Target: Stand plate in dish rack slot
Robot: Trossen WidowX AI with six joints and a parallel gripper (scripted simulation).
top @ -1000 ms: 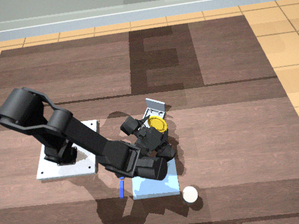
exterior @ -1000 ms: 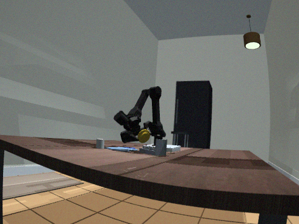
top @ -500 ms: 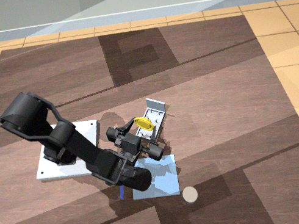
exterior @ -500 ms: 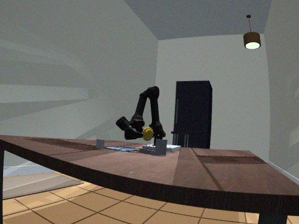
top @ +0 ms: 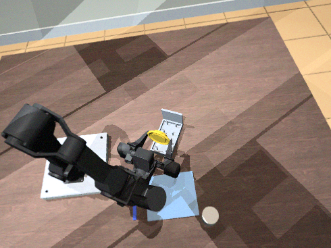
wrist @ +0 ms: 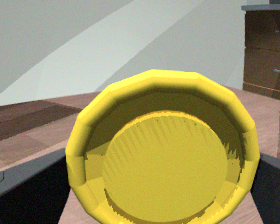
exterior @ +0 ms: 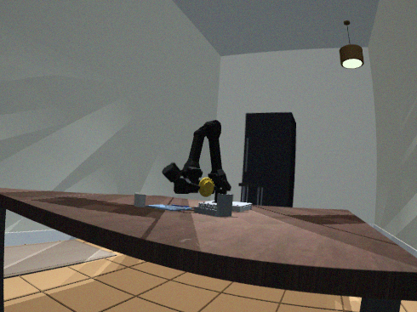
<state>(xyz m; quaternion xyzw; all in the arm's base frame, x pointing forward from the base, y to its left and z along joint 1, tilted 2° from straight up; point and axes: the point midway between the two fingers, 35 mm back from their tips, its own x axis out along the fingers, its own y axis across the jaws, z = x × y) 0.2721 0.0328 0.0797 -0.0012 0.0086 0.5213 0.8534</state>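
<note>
Now: the grey dish rack 2 cm ahead of my gripper tip, 3 cm to the left of it and 7 cm below it. The rest, counted from my gripper tip: yellow plate (1 cm to the right); then light blue mat (1 cm ahead, 16 cm to the right, 9 cm below); then white cup (11 cm ahead, 23 cm to the right, 7 cm below).
</note>
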